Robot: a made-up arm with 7 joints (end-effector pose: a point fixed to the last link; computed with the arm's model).
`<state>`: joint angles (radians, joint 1 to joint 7).
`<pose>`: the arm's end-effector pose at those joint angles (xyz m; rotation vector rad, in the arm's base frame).
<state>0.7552 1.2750 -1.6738 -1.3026 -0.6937 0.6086 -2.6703</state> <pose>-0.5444 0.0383 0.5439 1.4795 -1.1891 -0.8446</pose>
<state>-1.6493 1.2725 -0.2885 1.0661 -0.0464 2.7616 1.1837</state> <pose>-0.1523 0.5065 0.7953 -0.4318 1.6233 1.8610</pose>
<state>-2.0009 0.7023 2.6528 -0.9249 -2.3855 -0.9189 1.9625</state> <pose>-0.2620 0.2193 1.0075 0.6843 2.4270 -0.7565</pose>
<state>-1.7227 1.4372 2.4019 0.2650 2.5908 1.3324 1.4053</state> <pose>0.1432 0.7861 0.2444 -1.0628 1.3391 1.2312</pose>
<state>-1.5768 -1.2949 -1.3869 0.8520 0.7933 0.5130 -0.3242</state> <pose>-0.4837 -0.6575 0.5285 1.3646 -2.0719 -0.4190</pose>
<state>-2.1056 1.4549 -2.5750 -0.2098 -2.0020 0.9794 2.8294</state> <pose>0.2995 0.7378 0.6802 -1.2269 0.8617 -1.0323</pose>
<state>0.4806 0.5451 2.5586 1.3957 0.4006 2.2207 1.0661</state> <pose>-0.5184 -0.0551 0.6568 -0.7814 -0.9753 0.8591</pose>
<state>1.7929 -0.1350 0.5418 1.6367 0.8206 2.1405 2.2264</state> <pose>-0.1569 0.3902 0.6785 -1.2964 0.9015 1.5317</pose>
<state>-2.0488 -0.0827 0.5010 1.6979 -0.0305 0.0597 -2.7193</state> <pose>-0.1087 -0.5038 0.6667 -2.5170 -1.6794 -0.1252</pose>
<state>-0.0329 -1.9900 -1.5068 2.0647 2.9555 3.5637 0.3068</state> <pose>0.1429 -0.3781 0.1195 -1.1707 0.1255 1.0770</pose>
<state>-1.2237 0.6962 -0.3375 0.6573 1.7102 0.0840 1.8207</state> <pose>-0.1798 0.1089 1.1802 -0.9568 0.9362 -0.9679</pose>
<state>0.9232 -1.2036 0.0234 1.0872 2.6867 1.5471 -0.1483</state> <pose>0.3319 0.5089 0.1402 -1.5768 1.6435 0.2098</pose>
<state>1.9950 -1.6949 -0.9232 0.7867 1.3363 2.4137 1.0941</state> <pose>0.0831 0.6464 0.1477 -1.2991 0.0614 -0.6437</pose>
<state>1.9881 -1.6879 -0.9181 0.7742 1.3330 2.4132 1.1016</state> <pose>0.0828 0.6497 0.1516 -1.2920 0.0740 -0.6269</pose>
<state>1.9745 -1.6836 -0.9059 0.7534 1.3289 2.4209 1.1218</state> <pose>0.0836 0.6523 0.1530 -1.2783 0.1014 -0.5974</pose>
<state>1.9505 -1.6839 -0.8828 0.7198 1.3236 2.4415 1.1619</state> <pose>0.0864 0.6539 0.1505 -1.2531 0.1518 -0.5483</pose>
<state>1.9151 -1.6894 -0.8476 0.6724 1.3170 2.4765 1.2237</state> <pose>0.0913 0.6540 0.1441 -1.2120 0.2273 -0.4789</pose>
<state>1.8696 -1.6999 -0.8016 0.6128 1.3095 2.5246 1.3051</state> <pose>0.0982 0.6526 0.1348 -1.1512 0.3248 -0.3924</pose>
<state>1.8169 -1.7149 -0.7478 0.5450 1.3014 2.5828 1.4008</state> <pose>0.1070 0.6497 0.1241 -1.0691 0.4360 -0.2962</pose>
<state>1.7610 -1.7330 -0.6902 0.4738 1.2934 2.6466 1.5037</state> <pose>0.1169 0.6457 0.1133 -0.9673 0.5501 -0.1987</pose>
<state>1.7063 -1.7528 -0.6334 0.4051 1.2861 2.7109 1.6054</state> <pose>0.1273 0.6407 0.1033 -0.8532 0.6554 -0.1090</pose>
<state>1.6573 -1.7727 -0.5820 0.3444 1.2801 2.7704 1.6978</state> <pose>0.1373 0.6354 0.0946 -0.7387 0.7427 -0.0342</pose>
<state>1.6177 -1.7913 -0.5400 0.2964 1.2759 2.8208 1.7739</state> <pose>0.1457 0.6300 0.0867 -0.6380 0.8074 0.0213</pose>
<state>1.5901 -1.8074 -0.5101 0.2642 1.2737 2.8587 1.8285</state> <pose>0.1518 0.6249 0.0793 -0.5637 0.8496 0.0559</pose>
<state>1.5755 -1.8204 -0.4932 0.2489 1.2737 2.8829 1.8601</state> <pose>0.1548 0.6203 0.0722 -0.5229 0.8726 0.0710</pose>
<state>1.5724 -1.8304 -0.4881 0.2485 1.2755 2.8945 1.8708</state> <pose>0.1551 0.6160 0.0650 -0.5142 0.8804 0.0698</pose>
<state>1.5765 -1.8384 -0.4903 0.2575 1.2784 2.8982 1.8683</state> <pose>0.1538 0.6120 0.0580 -0.5262 0.8793 0.0585</pose>
